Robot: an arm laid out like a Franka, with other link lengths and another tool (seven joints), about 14 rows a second.
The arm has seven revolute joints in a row. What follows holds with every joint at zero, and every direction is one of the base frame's. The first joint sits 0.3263 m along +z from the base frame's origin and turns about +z. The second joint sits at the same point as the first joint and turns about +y. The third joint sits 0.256 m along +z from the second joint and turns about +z. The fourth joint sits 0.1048 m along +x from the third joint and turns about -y. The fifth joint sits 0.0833 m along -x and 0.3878 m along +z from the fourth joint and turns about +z. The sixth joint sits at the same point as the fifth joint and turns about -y. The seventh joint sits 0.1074 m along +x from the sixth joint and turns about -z. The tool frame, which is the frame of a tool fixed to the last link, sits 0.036 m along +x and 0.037 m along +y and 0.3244 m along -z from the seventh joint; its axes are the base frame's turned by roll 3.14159, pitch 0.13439 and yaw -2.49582 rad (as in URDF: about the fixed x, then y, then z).
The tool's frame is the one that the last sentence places.
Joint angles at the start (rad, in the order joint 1, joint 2, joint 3, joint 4, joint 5, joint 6, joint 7):
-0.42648 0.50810 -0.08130 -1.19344 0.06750 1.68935 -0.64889
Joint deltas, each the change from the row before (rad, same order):
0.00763 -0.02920 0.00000 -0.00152 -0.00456 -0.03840 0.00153
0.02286 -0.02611 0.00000 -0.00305 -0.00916 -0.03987 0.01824
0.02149 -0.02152 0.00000 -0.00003 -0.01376 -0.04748 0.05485
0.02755 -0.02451 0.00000 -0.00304 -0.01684 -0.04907 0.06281
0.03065 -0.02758 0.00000 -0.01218 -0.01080 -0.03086 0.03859
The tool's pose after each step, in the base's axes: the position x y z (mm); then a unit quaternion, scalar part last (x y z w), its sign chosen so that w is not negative. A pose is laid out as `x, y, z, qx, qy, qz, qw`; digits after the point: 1 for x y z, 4 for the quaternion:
659.6, -276.7, 223.5, -0.3855, 0.9194, 0.0423, 0.0650
655.2, -259.2, 235.7, -0.3879, 0.9188, 0.0467, 0.0564
648.6, -244.5, 245.1, -0.3726, 0.9256, 0.0510, 0.0429
641.4, -227.1, 254.8, -0.3558, 0.9326, 0.0536, 0.0271
637.4, -207.5, 264.2, -0.3515, 0.9344, 0.0542, 0.0176

